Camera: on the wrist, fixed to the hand. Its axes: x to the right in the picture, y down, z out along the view.
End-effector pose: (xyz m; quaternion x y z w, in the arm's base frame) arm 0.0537 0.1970 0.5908 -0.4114 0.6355 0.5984 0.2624
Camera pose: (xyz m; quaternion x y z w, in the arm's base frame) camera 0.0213 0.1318 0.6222 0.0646 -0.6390 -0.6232 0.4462
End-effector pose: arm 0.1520 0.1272 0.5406 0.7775 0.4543 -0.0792 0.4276
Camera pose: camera 0.1750 0.1661 0.6058 0.7586 -0.0776 0.5033 0.4065
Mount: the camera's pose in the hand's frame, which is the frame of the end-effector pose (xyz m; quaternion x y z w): 0.0047 0.0478 -0.0631 -0.2142 0.2335 0.6523 0.6885
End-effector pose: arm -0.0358 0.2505 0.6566 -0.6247 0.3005 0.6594 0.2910
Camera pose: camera -0.0314 0.1715 0.6510 0.4504 -0.5411 -0.5623 0.4338
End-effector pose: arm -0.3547 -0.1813 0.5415 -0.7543 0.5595 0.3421 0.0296
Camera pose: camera -0.3649 -0.2299 0.6033 0.2406 -0.8109 -0.1986 0.4950
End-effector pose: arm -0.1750 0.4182 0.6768 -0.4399 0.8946 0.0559 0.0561
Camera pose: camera -0.2190 0.4341 0.7408 -0.2556 -0.9040 -0.1640 0.3010
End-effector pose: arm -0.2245 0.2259 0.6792 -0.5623 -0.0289 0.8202 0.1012
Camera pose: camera -0.1739 0.1759 0.6441 0.6192 -0.1948 -0.4933 0.5791
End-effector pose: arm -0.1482 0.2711 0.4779 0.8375 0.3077 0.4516 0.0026
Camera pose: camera -0.1696 0.2175 0.5323 -0.6713 0.4306 -0.5741 0.1852
